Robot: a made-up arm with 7 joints. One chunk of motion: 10 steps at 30 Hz.
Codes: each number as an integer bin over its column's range. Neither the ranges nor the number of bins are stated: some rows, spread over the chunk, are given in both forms.
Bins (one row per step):
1: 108 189 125 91 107 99 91
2: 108 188 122 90 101 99 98
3: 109 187 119 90 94 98 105
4: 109 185 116 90 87 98 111
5: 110 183 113 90 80 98 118
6: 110 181 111 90 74 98 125
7: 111 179 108 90 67 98 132
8: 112 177 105 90 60 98 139
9: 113 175 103 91 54 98 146
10: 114 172 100 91 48 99 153
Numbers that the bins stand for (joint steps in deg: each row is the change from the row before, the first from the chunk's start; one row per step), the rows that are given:
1: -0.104 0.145 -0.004 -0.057 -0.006 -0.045 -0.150
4: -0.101 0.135 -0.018 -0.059 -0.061 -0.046 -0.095
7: -0.095 0.121 -0.031 -0.059 -0.116 -0.046 -0.038
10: -0.087 0.105 -0.043 -0.057 -0.168 -0.045 0.020
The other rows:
2: -0.104 0.142 -0.009 -0.059 -0.023 -0.045 -0.131
3: -0.101 0.140 -0.013 -0.059 -0.042 -0.046 -0.112
5: -0.098 0.131 -0.023 -0.059 -0.080 -0.046 -0.076
6: -0.098 0.126 -0.026 -0.059 -0.097 -0.046 -0.057
8: -0.093 0.116 -0.035 -0.059 -0.135 -0.046 -0.018
9: -0.090 0.112 -0.038 -0.057 -0.152 -0.046 0.001

